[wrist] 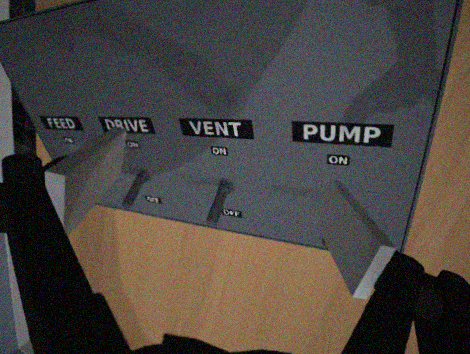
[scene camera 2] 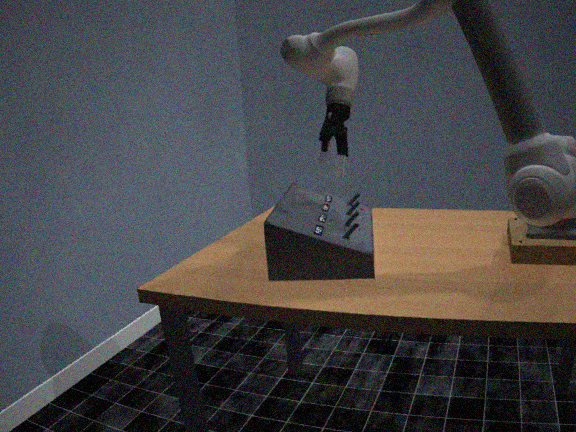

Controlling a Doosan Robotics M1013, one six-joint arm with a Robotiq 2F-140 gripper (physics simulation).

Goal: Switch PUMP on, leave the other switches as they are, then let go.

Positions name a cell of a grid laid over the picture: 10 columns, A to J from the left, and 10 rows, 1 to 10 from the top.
I see my gripper (scene camera 2: F4).
My gripper is seen too in the wrist view (wrist: E5).
